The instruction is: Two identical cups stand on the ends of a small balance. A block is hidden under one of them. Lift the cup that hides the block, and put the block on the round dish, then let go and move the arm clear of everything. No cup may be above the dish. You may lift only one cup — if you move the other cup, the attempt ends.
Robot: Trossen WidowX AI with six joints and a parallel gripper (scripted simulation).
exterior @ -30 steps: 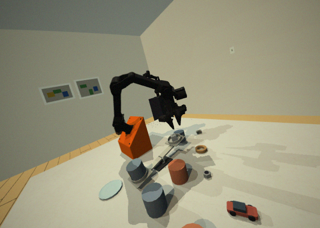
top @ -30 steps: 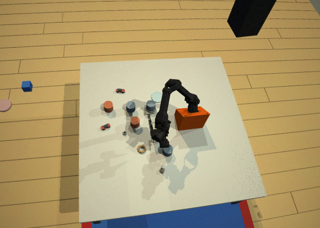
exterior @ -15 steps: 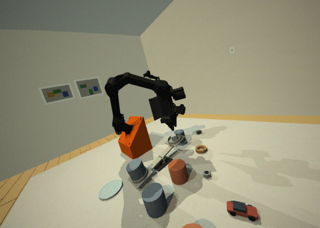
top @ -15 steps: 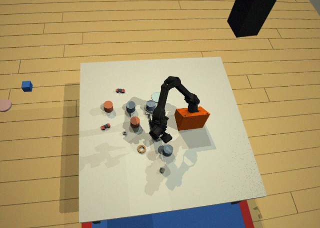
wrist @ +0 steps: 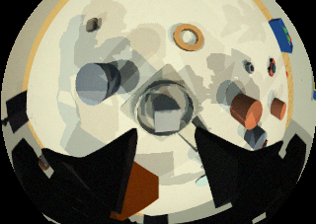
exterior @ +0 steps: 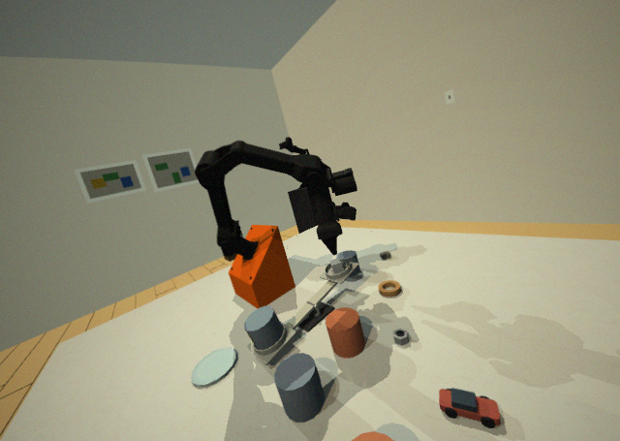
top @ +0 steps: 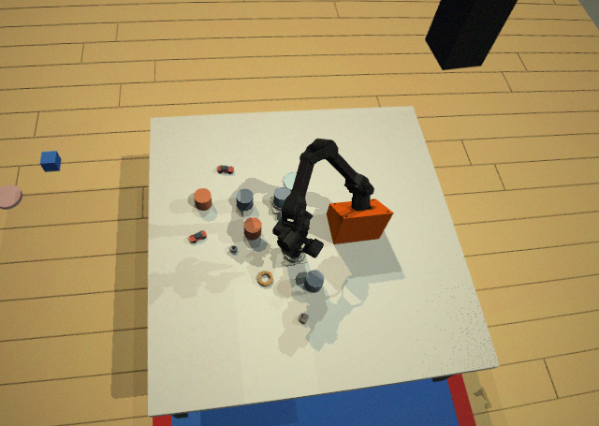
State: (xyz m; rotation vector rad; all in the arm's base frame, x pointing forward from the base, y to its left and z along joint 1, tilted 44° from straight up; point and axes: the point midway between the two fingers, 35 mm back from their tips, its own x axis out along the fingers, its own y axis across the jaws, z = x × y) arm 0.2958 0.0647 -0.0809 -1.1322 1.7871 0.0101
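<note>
Right now the grey block is 40 mm below my gripper tip. Also, from my gripper tip: balance 10 mm behind, 130 mm to the right, 90 mm below; pale blue round dish 110 mm behind, 370 mm to the right, 130 mm below; nut 220 mm ahead, 100 mm to the right, 120 mm below.
</note>
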